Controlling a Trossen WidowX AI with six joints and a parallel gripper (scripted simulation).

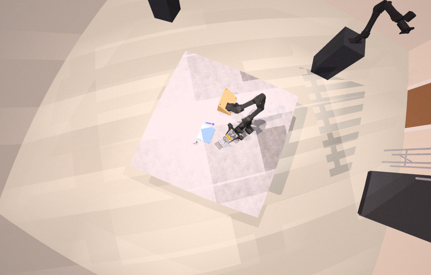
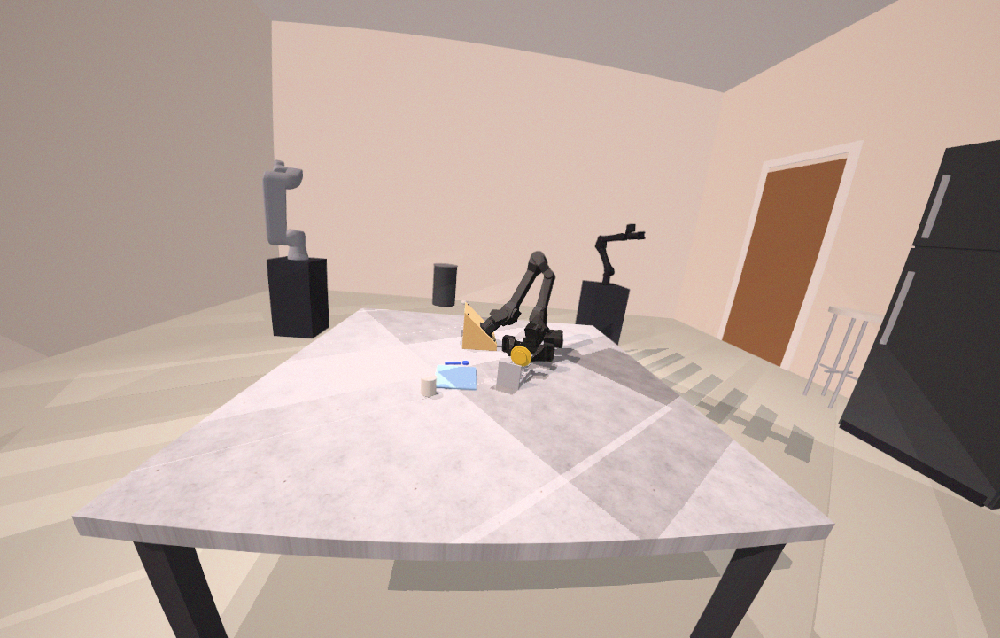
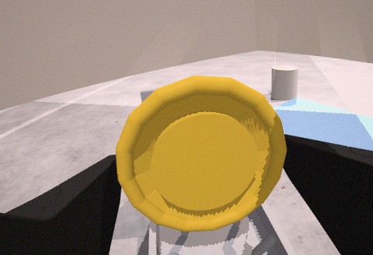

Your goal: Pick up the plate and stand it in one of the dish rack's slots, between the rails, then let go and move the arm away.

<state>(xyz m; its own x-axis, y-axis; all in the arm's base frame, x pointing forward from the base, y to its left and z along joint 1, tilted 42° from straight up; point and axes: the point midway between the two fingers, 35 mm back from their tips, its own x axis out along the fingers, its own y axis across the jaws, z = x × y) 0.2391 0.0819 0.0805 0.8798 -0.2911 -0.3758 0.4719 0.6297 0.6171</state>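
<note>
My gripper tip is now 50 mm above the dish rack, 20 mm short of it and 10 mm to the left of it. The rest, counted from my gripper tip: light blue mat: 200 mm to the right, 70 mm below, 30 mm ahead; yellow plate: 10 mm behind; blue spoon: 200 mm to the right, 80 mm behind, 70 mm below.
</note>
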